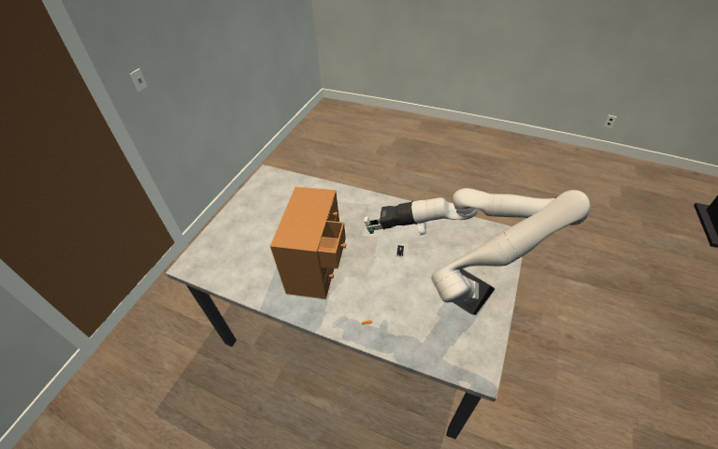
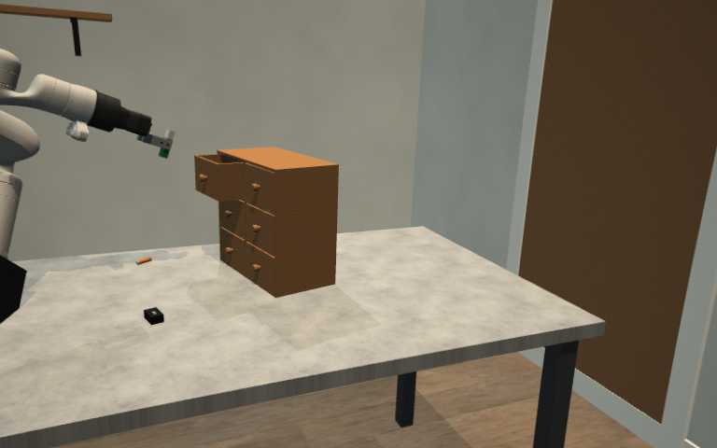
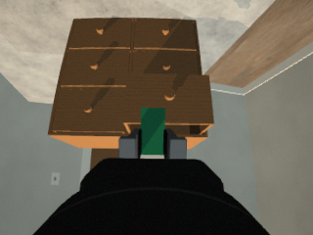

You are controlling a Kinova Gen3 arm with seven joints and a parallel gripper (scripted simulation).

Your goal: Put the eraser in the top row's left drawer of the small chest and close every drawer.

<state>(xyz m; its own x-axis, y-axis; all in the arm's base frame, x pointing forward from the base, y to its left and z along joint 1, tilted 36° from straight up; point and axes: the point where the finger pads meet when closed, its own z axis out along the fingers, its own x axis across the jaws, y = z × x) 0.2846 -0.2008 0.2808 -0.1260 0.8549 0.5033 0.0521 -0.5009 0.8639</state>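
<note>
The eraser is 1 cm ahead of my hand. From my hand the other things lie so: orange stick 3 cm behind, 19 cm to the left, 35 cm below; then black block 7 cm behind, 18 cm to the right, 34 cm below.
</note>
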